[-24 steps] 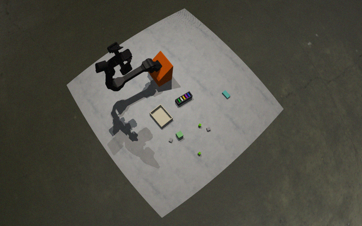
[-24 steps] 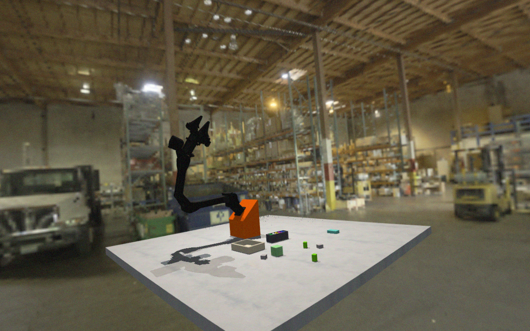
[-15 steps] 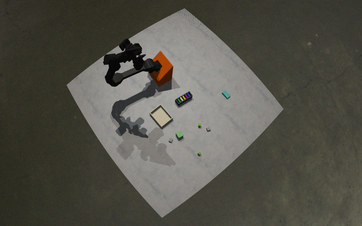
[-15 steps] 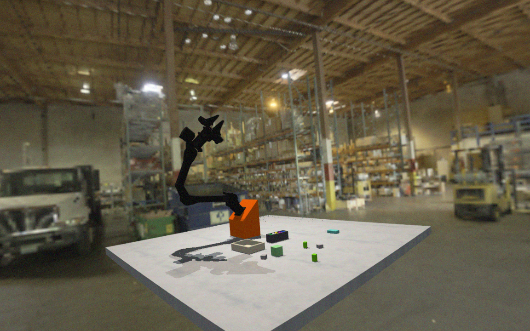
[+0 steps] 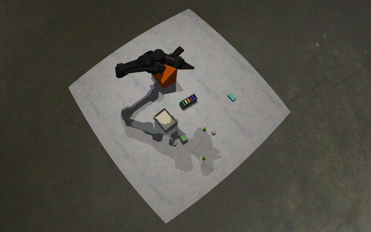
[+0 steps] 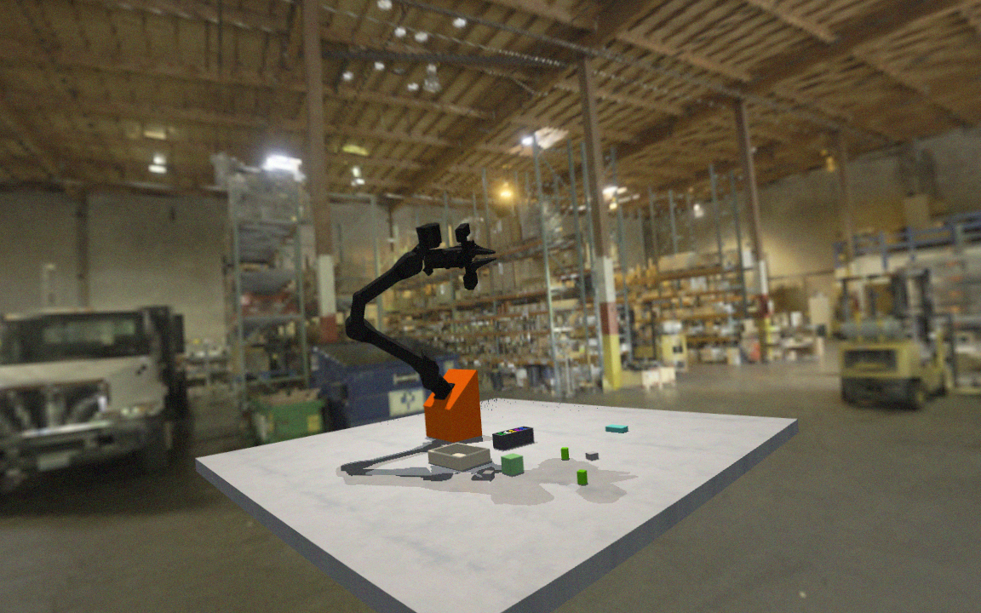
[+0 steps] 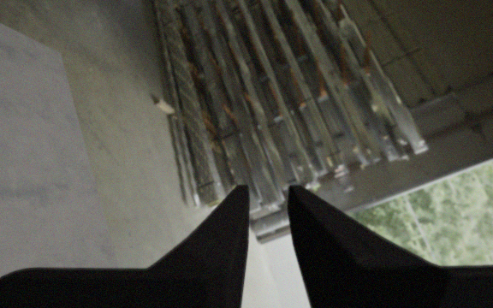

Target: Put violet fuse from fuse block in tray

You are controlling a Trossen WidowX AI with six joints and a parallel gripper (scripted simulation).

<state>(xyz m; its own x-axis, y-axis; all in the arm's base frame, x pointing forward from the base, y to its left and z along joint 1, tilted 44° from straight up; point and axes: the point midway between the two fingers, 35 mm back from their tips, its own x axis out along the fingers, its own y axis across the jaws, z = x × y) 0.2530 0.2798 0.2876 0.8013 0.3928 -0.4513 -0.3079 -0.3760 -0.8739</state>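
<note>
Right now the violet fuse is 1 cm behind my gripper tip, 4 cm to the left of it and 52 cm below it. From my gripper tip the other things lie so: beige tray: 1 cm ahead, 18 cm to the right, 54 cm below; green cube: 19 cm ahead, 15 cm to the right, 53 cm below; teal block: 13 cm ahead, 31 cm to the left, 54 cm below.
</note>
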